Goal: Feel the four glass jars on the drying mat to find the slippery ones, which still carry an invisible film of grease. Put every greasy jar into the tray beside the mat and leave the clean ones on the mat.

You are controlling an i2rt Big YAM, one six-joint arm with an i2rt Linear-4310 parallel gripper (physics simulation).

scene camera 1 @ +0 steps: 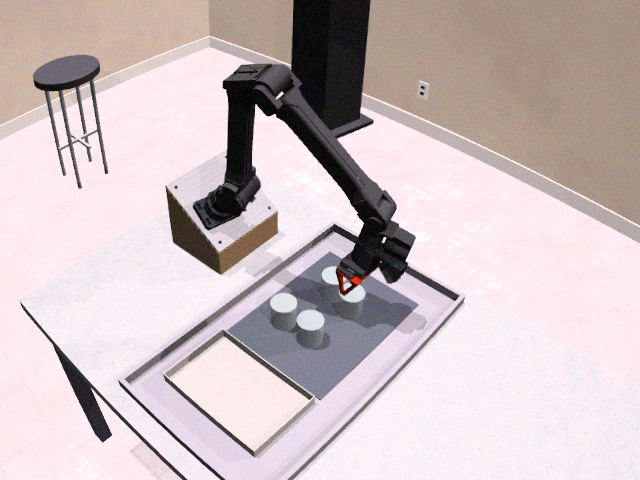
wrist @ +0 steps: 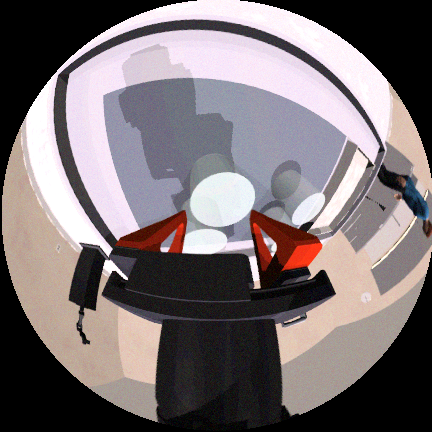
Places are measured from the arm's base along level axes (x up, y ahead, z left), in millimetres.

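Where they show: gripper, fingertip midpoint: (scene camera 1: 349, 288) (wrist: 217, 214); arm's base at its link origin: (scene camera 1: 216, 210).
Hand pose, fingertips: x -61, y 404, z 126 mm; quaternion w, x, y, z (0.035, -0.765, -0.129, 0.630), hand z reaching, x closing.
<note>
Each offset is from my fingertips to the centre of the thing. Level surfaces: height alone.
Four pale, translucent glass jars stand upright on the grey drying mat @(dx -74 mm) (scene camera 1: 330, 364) (wrist: 270, 120). The front right jar @(dx -38, dy +11, dz -4 mm) (scene camera 1: 351, 305) (wrist: 222, 195) is near my fingertips; the back jar @(dx -39, dy -62, dz +5 mm) (scene camera 1: 328, 285) (wrist: 204, 243) is partly hidden by my fingers. The left jar @(dx -39, dy -68, dz -159 mm) (scene camera 1: 283, 312) (wrist: 275, 216) and the front middle jar @(dx -39, dy +16, dz -144 mm) (scene camera 1: 310, 330) (wrist: 307, 209) stand closer to the cream tray @(dx -62, dy +38, dz -385 mm) (scene camera 1: 237, 392) (wrist: 345, 186), which is empty. My gripper (scene camera 1: 349, 289) (wrist: 217, 214), with red fingers, is open and empty, above the back and front right jars. Grease cannot be seen on any jar.
A large lilac surface @(dx -76 mm) (scene camera 1: 361, 384) with a raised dark rim surrounds the mat and cream tray. The arm's wooden base block (scene camera 1: 248, 240) stands behind on the pale table. A stool (scene camera 1: 67, 72) and a black column (scene camera 1: 330, 62) stand on the floor beyond.
</note>
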